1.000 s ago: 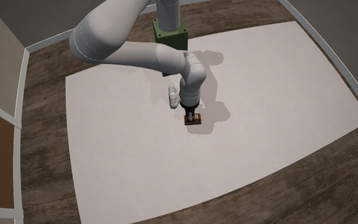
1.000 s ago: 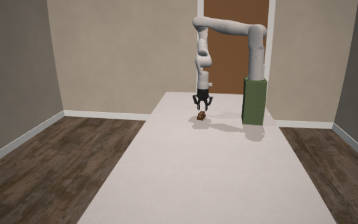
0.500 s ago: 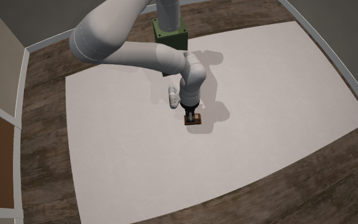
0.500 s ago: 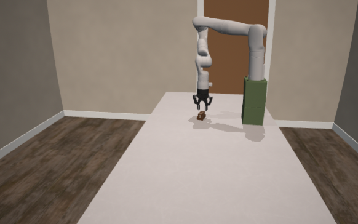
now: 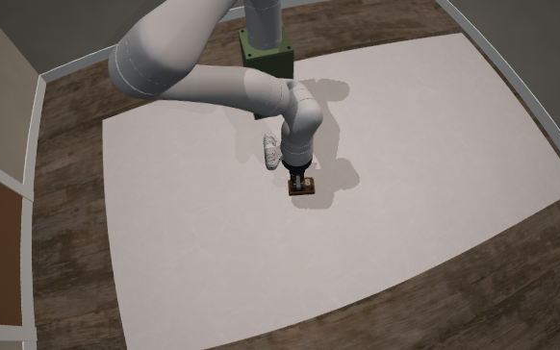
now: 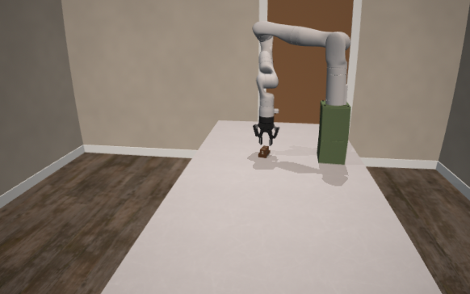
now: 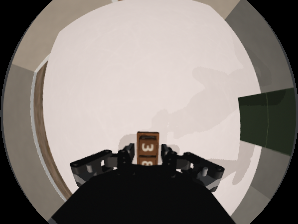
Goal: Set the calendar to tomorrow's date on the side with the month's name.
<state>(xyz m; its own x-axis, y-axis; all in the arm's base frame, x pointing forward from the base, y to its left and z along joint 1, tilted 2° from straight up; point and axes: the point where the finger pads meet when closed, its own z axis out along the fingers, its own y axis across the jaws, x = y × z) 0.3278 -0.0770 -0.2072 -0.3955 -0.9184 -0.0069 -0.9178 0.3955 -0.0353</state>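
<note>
The brown tray lies 6 cm below my hand, 2 cm to the left of it and 1 cm ahead of it. From my hand the other things lie so: cube: 4 cm below, 3 cm to the left, 1 cm ahead.
</note>
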